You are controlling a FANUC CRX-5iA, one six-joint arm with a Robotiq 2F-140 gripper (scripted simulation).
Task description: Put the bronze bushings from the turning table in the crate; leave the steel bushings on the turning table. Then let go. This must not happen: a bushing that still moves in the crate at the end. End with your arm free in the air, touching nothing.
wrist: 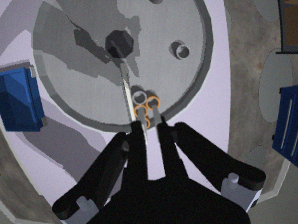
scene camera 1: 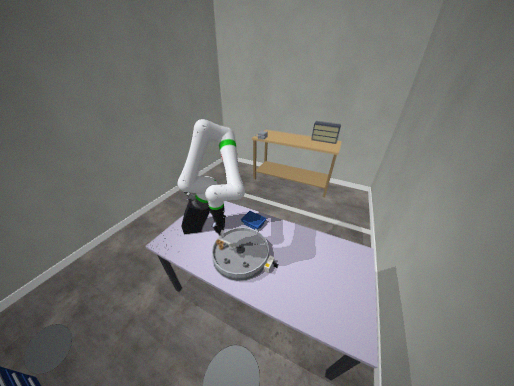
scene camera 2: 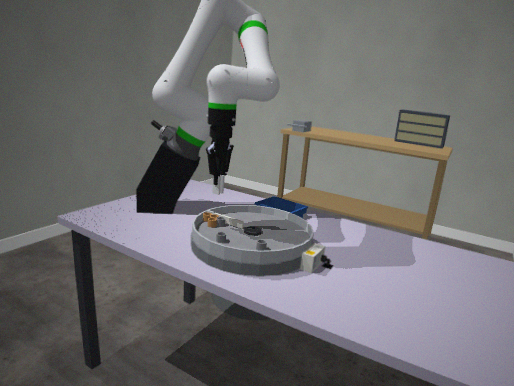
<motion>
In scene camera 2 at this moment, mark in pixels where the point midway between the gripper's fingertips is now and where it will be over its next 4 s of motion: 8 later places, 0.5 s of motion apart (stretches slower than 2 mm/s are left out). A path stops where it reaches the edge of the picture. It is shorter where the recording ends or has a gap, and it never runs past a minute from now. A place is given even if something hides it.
My gripper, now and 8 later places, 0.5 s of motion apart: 217, 193; 217, 193; 215, 194; 212, 196; 209, 198; 207, 200; 206, 202; 206, 204; 206, 205
</motion>
